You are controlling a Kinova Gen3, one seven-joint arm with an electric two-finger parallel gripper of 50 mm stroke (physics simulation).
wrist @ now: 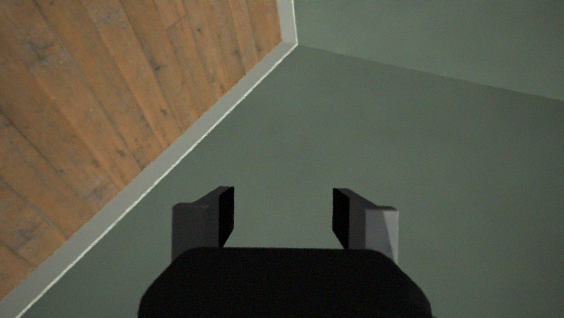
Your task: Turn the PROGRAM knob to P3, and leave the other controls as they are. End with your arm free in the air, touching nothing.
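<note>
My gripper (283, 208) shows at the bottom middle of the wrist view. Its two dark fingers stand wide apart, with green wall seen between them. It is open and empty, and its visible fingers touch nothing. The PROGRAM knob and the other controls do not show in this view, so the knob's setting cannot be told.
A wooden plank floor (125, 90) fills the upper left. A pale grey baseboard (175, 151) runs diagonally along its edge to a room corner at the top. Green walls (400, 140) meet at that corner and fill the right side.
</note>
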